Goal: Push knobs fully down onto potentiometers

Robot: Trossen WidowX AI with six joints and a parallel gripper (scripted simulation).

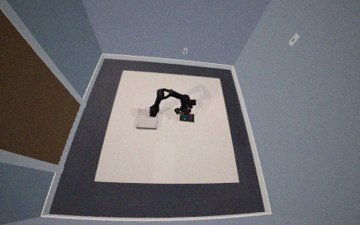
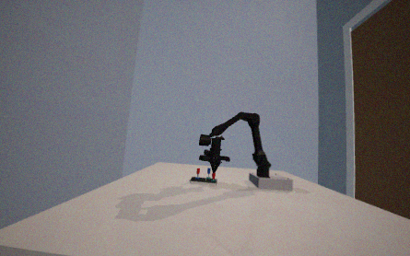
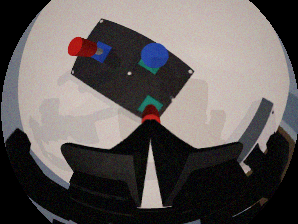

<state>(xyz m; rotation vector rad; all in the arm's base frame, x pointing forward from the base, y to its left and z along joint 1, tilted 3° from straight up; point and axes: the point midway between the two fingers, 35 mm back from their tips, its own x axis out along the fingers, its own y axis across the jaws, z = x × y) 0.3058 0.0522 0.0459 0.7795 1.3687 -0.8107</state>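
The blue knob is 5 cm to the right of my gripper tip and 3 cm ahead of it. From my gripper tip the other things lie so: red knob: 2 cm below.
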